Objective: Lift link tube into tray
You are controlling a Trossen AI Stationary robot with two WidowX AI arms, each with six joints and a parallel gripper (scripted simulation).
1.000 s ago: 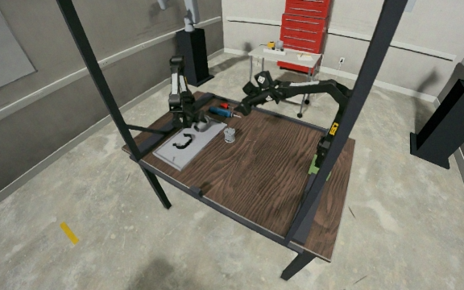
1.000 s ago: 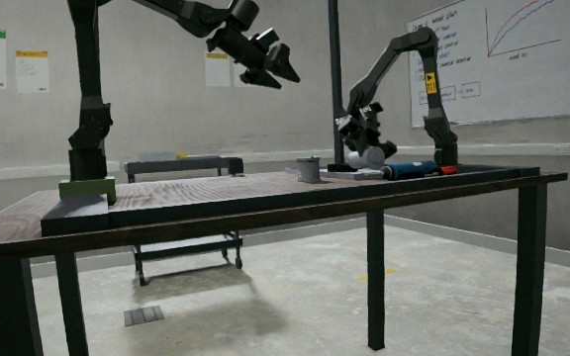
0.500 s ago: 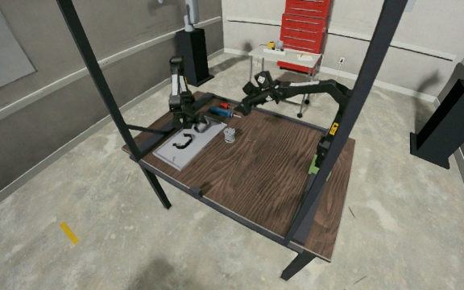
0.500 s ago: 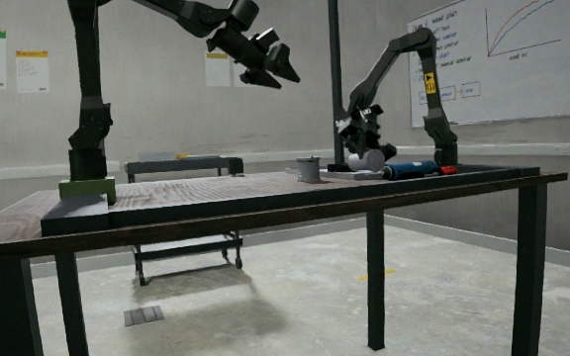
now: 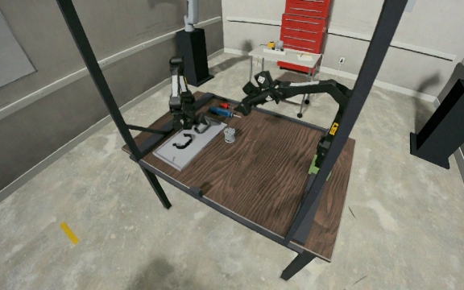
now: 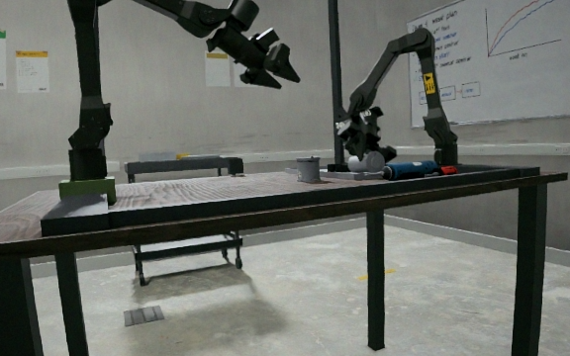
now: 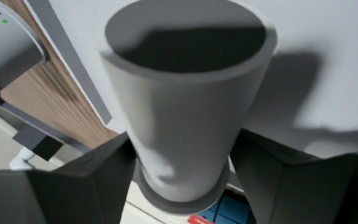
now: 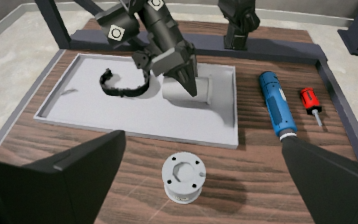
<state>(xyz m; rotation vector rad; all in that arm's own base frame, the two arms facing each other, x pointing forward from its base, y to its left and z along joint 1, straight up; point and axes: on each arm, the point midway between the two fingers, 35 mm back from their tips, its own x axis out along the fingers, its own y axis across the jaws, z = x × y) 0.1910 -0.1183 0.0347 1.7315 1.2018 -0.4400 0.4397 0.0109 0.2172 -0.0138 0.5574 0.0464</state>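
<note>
Now: the link tube 10 mm to the right of my left hand and 10 mm below it. The rest, counted from my left hand: red screwdriver: 280 mm ahead, 10 mm to the left, 40 mm below; joint module: 30 mm ahead, 200 mm to the right, 20 mm below; grey tray: 100 mm behind, 20 mm to the right, 50 mm below.
</note>
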